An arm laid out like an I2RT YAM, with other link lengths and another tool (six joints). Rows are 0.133 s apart.
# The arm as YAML. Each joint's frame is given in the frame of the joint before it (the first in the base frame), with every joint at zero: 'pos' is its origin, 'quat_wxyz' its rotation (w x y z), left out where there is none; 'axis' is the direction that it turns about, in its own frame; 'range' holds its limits. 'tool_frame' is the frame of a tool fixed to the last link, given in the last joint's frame.
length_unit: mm
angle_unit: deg
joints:
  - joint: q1
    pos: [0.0, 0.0, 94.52]
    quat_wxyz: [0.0, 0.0, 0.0, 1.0]
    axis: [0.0, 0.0, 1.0]
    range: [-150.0, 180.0]
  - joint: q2
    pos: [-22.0, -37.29, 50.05]
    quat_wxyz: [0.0, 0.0, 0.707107, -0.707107]
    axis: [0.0, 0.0, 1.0]
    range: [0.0, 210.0]
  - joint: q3
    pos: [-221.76, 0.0, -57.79]
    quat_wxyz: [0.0, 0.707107, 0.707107, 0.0]
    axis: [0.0, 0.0, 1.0]
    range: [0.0, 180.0]
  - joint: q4
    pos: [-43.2, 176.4, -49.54]
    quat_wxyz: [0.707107, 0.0, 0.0, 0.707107]
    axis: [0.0, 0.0, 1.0]
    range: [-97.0, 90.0]
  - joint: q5
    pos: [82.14, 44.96, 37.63]
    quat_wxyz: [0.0, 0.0, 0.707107, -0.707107]
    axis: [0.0, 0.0, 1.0]
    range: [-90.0, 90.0]
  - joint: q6
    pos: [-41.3, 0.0, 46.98]
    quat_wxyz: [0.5, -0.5, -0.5, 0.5]
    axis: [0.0, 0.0, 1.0]
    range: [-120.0, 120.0]
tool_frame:
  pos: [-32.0, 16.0, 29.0]
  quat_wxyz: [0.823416, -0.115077, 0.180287, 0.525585]
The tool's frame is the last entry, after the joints.
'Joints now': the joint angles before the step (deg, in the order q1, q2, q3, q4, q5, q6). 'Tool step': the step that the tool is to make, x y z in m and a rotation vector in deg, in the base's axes. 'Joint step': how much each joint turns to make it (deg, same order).
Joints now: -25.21, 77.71, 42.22, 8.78, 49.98, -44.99
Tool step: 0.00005, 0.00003, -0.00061, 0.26, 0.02, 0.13
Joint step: 0.00, 0.01, 0.04, -0.34, -0.22, 0.22
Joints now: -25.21, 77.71, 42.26, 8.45, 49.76, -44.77
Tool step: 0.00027, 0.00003, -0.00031, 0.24, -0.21, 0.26
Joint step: 0.00, 0.00, 0.02, -0.11, -0.37, 0.24
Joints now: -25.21, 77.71, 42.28, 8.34, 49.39, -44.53
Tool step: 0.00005, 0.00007, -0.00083, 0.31, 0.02, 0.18
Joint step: 0.00, 0.01, 0.01, -0.34, -0.29, 0.24
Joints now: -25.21, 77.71, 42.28, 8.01, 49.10, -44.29
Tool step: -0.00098, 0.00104, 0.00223, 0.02, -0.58, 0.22
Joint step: 0.11, -0.68, 0.09, -0.46, -0.22, 0.28
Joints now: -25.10, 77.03, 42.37, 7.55, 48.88, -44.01
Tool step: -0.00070, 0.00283, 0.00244, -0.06, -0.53, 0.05
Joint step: 0.61, -0.78, 0.18, -0.92, 0.42, 0.62
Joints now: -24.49, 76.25, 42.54, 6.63, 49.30, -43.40
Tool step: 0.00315, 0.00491, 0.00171, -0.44, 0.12, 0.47
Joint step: 1.42, -0.07, 0.33, -0.37, 1.05, 0.05
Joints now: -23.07, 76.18, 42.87, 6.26, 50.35, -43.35
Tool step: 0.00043, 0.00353, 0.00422, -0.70, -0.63, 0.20
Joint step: 0.85, -0.70, 0.16, 0.08, 0.77, -0.11
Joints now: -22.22, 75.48, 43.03, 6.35, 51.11, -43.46
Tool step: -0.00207, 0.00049, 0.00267, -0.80, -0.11, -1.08
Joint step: 0.09, -0.43, 0.00, 0.12, 1.36, -0.19
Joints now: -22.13, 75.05, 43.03, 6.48, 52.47, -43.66
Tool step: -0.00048, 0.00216, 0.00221, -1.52, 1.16, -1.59
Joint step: 0.68, 0.00, -0.01, 0.45, 2.84, -1.18
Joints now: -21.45, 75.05, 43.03, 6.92, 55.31, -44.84
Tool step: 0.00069, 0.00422, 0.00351, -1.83, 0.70, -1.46
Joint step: 1.24, -0.01, -0.01, 1.01, 3.27, -1.20
